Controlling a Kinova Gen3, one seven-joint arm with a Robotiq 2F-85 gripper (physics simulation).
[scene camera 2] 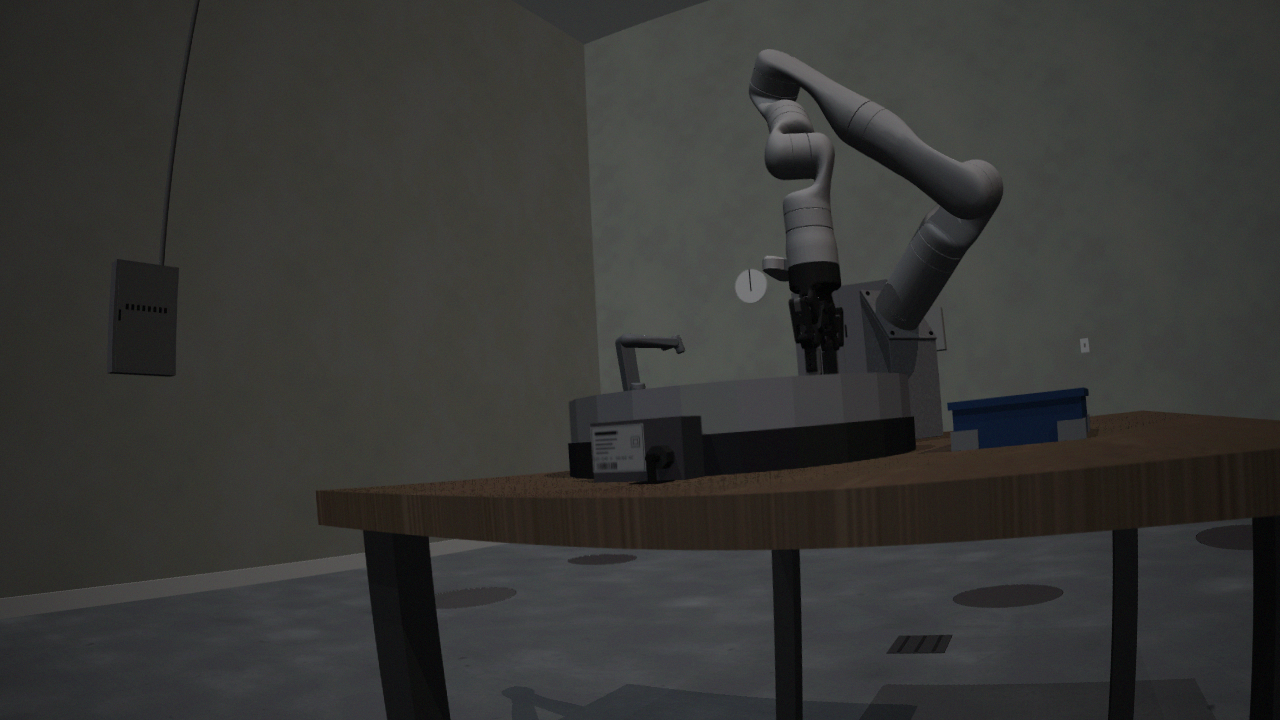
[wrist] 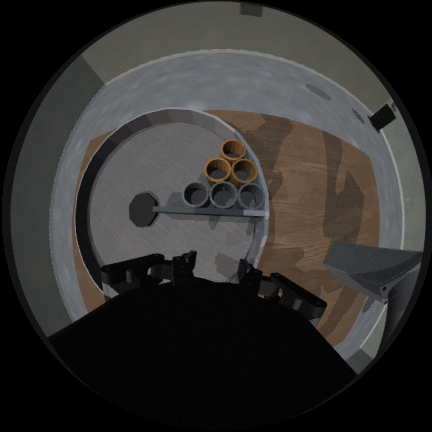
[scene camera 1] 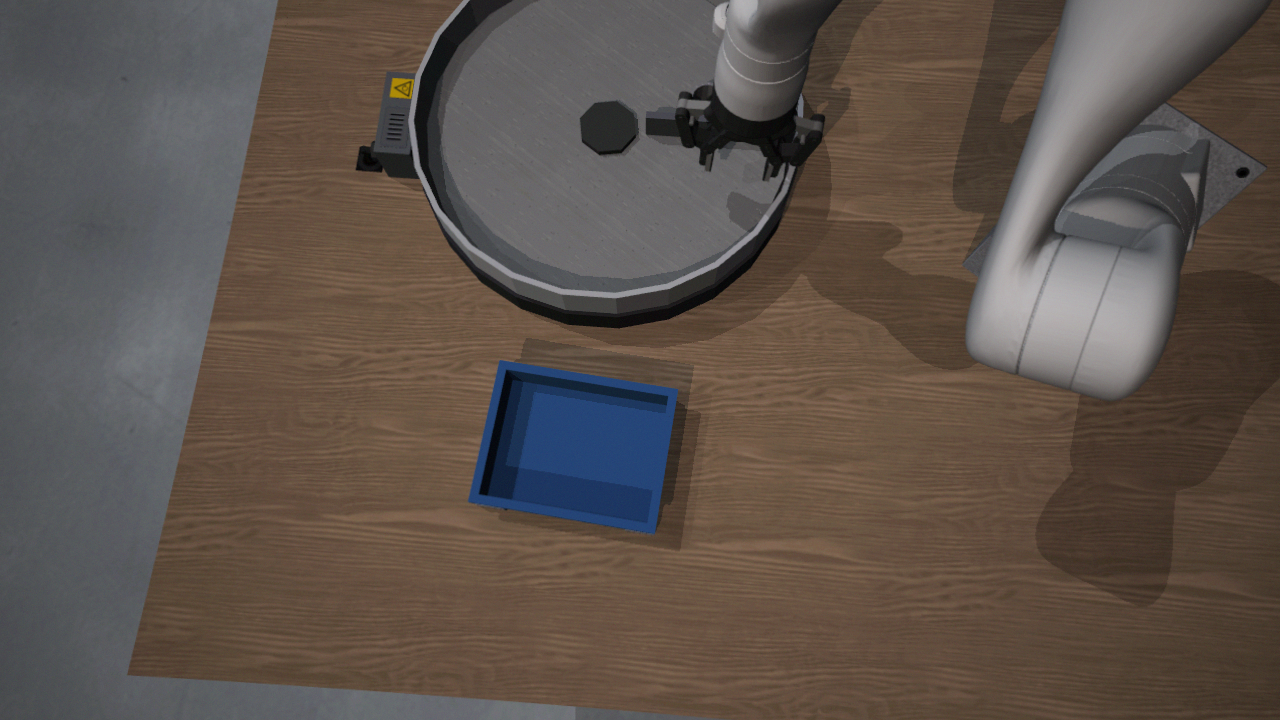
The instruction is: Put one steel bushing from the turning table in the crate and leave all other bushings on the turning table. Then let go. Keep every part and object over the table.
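Frame: origin at the arm's base, x ahead, y down, z left, level; millimetres.
Seen in the pictures: gripper, fingertip midpoint: (wrist: 216, 262) (scene camera 1: 737, 168); arm's base at its link origin: (scene camera 2: 897, 312) (scene camera 1: 1139, 179).
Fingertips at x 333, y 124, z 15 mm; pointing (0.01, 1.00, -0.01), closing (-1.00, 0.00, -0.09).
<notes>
Pixels of each thing's top centre, then the offset from my fingertips to it. "spot": a spot on its surface instead.
- bar at a spot on its surface: (scene camera 1: 662, 123) spot: dx +93, dy +25, dz -43 mm
- blue crate at its top centre: (scene camera 1: 575, 444) (scene camera 2: 1024, 395) dx +82, dy +56, dz +314 mm
- dark hub at its top centre: (scene camera 1: 607, 126) (wrist: 140, 209) dx +153, dy +45, dz -34 mm
- grey motor box at a spot on its surface: (scene camera 2: 644, 447) spot: dx +399, dy +74, dz +28 mm
Three grey steel bushings (wrist: 185, 194) (wrist: 223, 207) (wrist: 250, 184) stand in a row against the bar (wrist: 200, 211) (scene camera 1: 662, 123) on the turning table (scene camera 1: 537, 205) (scene camera 2: 716, 402) (wrist: 125, 165). They show in the wrist view; in scene view 1 the arm and gripper hide them. My gripper (scene camera 1: 739, 170) (scene camera 2: 821, 368) (wrist: 216, 262) points down over the right part of the turning table, fingertips near rim height. It is partly open, with nothing seen between the fingers. The blue crate (scene camera 1: 581, 429) (scene camera 2: 1020, 422) stands on the table beside the turning table, empty.
Three orange bushings (wrist: 218, 159) (wrist: 244, 160) (wrist: 233, 141) stand behind the steel ones in the wrist view. The turning table has a raised rim and a dark hub (scene camera 1: 608, 127) (wrist: 143, 210). A grey motor box (scene camera 1: 393, 134) (scene camera 2: 644, 447) sits outside the rim.
</notes>
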